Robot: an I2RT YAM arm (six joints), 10 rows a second.
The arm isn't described. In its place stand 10 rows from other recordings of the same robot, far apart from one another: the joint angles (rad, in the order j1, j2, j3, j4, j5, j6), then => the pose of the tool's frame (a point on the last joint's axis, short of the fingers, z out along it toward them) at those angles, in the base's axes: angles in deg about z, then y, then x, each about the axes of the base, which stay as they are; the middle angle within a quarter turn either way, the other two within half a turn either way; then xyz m.
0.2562 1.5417 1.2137 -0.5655 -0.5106 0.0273 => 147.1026 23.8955 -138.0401 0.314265 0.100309 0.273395
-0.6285 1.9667 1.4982 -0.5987 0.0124 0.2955 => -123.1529 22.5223 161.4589 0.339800 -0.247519 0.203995
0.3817 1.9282 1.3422 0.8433 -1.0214 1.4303 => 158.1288 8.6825 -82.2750 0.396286 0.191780 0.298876
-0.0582 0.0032 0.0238 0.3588 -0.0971 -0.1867 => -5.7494 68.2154 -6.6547 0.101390 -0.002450 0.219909
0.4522 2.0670 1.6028 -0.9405 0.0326 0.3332 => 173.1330 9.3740 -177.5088 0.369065 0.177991 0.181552
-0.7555 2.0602 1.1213 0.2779 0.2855 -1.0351 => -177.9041 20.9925 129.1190 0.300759 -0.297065 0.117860
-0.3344 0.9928 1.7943 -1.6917 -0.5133 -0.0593 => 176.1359 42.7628 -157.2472 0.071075 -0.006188 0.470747
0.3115 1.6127 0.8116 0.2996 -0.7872 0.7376 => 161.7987 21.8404 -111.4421 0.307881 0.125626 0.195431
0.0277 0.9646 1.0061 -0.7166 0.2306 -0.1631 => -175.7229 49.9977 161.1748 0.196858 -0.002685 0.332667
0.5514 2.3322 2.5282 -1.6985 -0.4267 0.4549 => 175.5443 -9.4334 -157.0234 0.365391 0.242025 0.305007
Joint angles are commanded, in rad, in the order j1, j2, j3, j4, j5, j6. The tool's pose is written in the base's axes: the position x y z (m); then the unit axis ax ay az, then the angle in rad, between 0 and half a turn. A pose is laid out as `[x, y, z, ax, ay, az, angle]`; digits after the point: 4 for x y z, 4 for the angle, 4 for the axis.
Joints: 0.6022, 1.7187, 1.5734, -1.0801, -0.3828, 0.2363
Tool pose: [0.2778, 0.2071, 0.2978, -0.2087, 0.9479, 0.2406, 2.9858]
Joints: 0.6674, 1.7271, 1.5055, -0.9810, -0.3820, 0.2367
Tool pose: [0.2681, 0.2282, 0.2791, -0.2410, 0.9385, 0.2472, 2.9811]
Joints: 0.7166, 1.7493, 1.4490, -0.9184, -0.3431, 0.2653
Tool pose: [0.2604, 0.2427, 0.2572, -0.2468, 0.9413, 0.2302, 2.9956]
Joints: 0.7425, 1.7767, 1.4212, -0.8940, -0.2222, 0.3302
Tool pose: [0.2591, 0.2484, 0.2397, -0.2189, 0.9598, 0.1759, 2.9800]
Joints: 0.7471, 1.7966, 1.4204, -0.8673, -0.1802, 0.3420
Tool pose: [0.2628, 0.2521, 0.2334, -0.2130, 0.9638, 0.1607, 2.9557]
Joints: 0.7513, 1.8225, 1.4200, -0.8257, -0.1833, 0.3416
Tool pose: [0.2669, 0.2582, 0.2257, -0.2159, 0.9622, 0.1661, 2.9449]
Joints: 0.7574, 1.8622, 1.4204, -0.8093, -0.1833, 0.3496
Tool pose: [0.2696, 0.2639, 0.2124, -0.2142, 0.9635, 0.1608, 2.9667]
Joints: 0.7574, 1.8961, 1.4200, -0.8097, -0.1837, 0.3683
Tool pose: [0.2718, 0.2660, 0.2001, -0.2039, 0.9670, 0.1526, 2.9992]
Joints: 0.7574, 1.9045, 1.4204, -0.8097, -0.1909, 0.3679
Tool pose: [0.2722, 0.2667, 0.1972, -0.2041, 0.9668, 0.1535, 3.0097]
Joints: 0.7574, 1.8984, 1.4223, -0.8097, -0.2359, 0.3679
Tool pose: [0.2709, 0.2676, 0.2003, -0.2070, 0.9627, 0.1740, 3.0272]
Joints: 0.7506, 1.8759, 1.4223, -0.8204, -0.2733, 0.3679
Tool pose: [0.2695, 0.2645, 0.2083, -0.2064, 0.9594, 0.1922, 3.0362]
